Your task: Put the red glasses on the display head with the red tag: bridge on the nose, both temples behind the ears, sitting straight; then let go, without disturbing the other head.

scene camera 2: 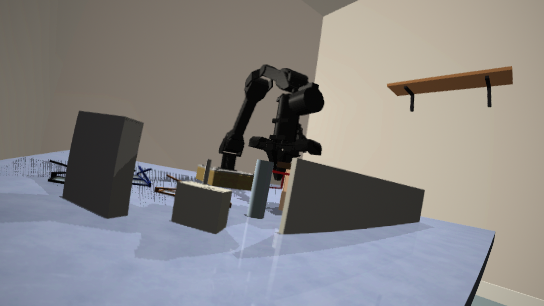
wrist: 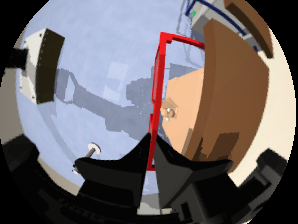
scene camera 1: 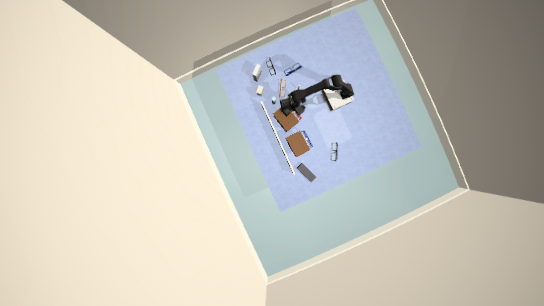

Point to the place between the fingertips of my gripper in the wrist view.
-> At 151, 135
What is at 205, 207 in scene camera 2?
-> A box.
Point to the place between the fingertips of my gripper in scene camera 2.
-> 277, 180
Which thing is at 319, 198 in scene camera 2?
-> A long thin panel.
